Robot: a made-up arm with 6 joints. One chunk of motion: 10 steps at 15 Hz.
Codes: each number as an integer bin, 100 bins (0 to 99) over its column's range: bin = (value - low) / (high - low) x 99, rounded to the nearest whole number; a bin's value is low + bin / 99 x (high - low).
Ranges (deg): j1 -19..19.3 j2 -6.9..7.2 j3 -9.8..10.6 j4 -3.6..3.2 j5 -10.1..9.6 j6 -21.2..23
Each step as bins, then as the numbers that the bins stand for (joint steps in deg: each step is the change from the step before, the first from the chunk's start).
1 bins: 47 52 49 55 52 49
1 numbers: -0.817 0.506 0.297 0.178 0.247 0.677
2 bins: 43 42 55 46 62 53
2 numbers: -2.365 -0.918 1.533 -0.440 2.237 2.463
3 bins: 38 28 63 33 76 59
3 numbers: -4.299 -2.912 3.182 -1.333 5.023 5.141
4 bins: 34 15 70 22 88 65
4 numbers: -5.846 -4.764 4.624 -2.089 7.411 7.820
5 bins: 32 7 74 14 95 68
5 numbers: -6.620 -5.903 5.448 -2.638 8.804 9.160
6 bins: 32 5 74 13 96 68
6 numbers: -6.620 -6.188 5.448 -2.707 9.003 9.160
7 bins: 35 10 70 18 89 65
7 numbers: -5.460 -5.476 4.624 -2.364 7.610 7.820
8 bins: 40 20 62 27 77 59
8 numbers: -3.525 -4.052 2.976 -1.745 5.222 5.141
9 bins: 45 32 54 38 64 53
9 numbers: -1.591 -2.342 1.327 -0.990 2.635 2.463
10 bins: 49 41 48 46 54 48
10 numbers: -0.043 -1.061 0.091 -0.440 0.645 0.230
